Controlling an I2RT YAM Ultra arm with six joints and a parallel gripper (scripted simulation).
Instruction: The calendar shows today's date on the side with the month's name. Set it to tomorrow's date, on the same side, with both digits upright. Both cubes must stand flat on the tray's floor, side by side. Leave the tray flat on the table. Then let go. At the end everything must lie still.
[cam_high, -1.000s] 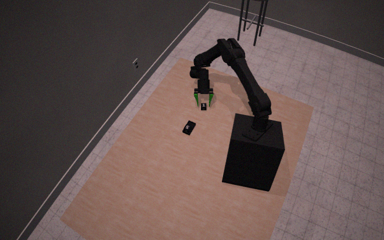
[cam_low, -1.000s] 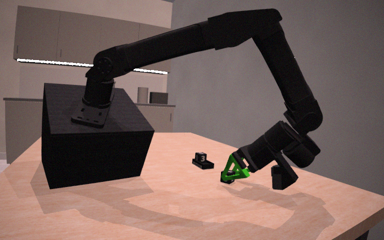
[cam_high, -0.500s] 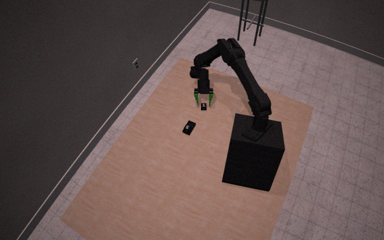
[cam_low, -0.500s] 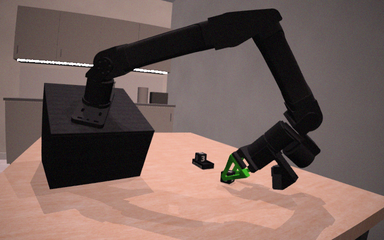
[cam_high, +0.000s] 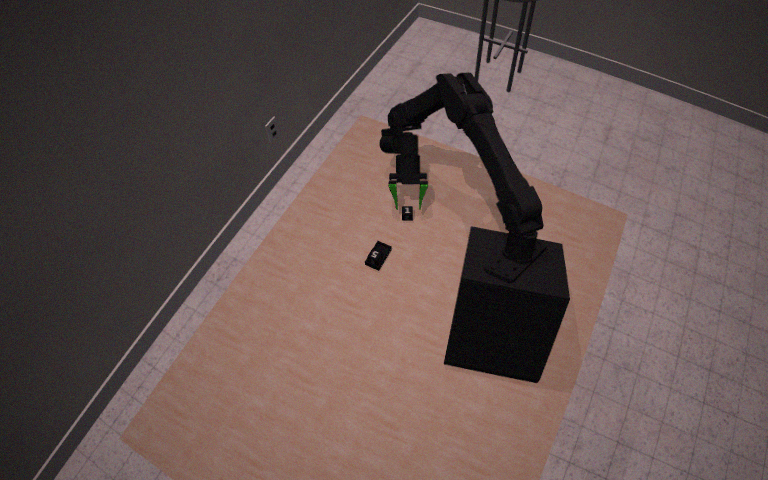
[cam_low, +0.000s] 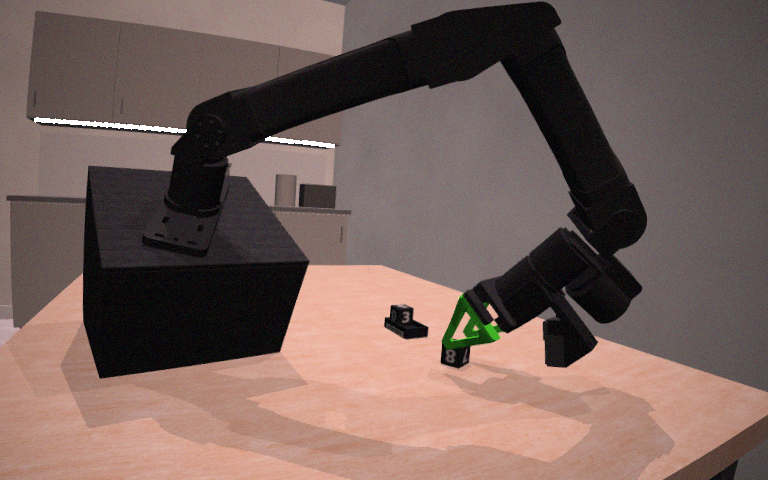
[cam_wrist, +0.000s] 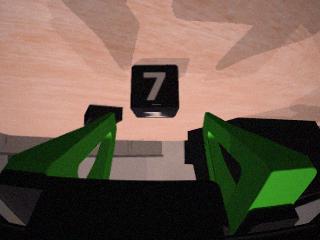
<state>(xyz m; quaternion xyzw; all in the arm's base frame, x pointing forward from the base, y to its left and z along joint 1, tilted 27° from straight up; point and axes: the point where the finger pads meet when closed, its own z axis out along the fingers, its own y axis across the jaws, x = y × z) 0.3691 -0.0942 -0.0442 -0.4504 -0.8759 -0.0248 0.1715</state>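
My hand is 10 mm to the right of the black cube and 20 mm above it. The rest, counted from my hand: black tray 20 mm behind, 160 mm to the left, 30 mm below.
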